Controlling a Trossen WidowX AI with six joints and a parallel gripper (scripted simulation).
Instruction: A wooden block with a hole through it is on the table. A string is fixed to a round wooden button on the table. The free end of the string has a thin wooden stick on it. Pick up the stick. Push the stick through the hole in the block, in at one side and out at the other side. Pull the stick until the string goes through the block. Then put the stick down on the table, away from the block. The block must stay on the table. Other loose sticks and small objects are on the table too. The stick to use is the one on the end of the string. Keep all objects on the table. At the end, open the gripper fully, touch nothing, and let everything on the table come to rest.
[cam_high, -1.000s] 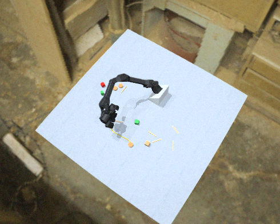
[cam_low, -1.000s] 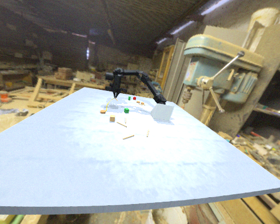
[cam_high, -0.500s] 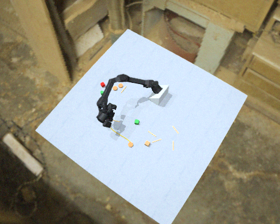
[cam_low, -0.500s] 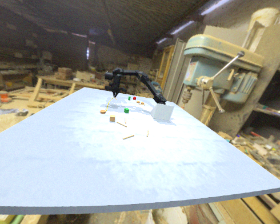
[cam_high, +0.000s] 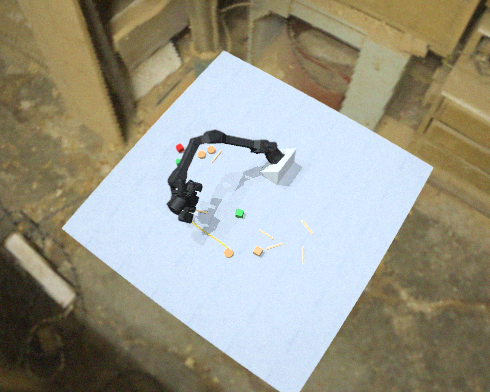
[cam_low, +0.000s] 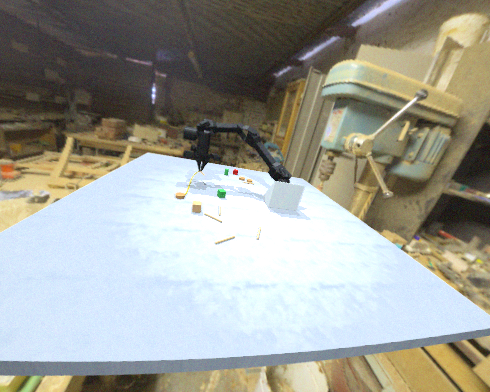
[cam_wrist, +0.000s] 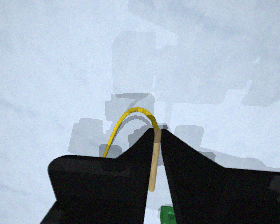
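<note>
The green cube lies 14 cm behind my gripper tip, 16 cm to the left of it and 4 cm below it. The rest, counted from my gripper tip: round wooden button (3 cm ahead, 25 cm to the left, 5 cm below); then tan cube (6 cm behind, 34 cm to the left, 4 cm below); then thin wooden stick (1 cm behind, 2 cm to the left).
</note>
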